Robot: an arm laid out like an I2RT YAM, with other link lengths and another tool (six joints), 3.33 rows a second.
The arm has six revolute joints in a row. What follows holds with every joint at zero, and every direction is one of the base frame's.
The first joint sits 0.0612 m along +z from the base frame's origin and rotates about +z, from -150 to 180 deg.
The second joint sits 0.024 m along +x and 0.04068 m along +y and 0.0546 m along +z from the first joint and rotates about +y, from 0 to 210 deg.
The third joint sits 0.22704 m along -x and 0.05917 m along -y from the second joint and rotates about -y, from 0 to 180 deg.
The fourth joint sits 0.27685 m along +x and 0.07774 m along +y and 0.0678 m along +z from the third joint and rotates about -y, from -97 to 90 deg.
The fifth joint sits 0.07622 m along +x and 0.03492 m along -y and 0.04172 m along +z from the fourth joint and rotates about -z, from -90 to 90 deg.
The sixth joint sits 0.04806 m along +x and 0.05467 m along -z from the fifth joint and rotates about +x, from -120 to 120 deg.
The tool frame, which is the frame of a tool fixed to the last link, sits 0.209 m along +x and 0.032 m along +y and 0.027 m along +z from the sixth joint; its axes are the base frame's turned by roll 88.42, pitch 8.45 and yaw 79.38 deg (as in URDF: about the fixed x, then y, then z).
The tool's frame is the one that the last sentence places.
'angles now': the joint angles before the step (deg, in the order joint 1, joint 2, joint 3, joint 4, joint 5, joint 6). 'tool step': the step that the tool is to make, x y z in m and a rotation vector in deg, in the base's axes. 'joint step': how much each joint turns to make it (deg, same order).
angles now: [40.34 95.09 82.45 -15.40 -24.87 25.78]
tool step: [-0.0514 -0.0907 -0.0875 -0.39 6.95 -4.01]
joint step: [-5.19 -23.17 -35.36 7.85 -2.99 3.15]
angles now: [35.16 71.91 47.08 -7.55 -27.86 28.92]
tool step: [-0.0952 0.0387 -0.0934 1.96 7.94 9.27]
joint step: [9.72 6.67 -14.49 19.60 -3.25 6.62]
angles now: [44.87 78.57 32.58 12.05 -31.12 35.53]
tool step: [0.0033 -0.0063 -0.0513 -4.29 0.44 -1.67]
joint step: [0.74 7.16 -1.19 4.56 3.54 -0.90]
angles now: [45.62 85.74 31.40 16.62 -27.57 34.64]
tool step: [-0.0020 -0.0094 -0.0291 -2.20 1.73 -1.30]
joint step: [-0.01 3.23 -1.47 2.21 1.20 0.65]
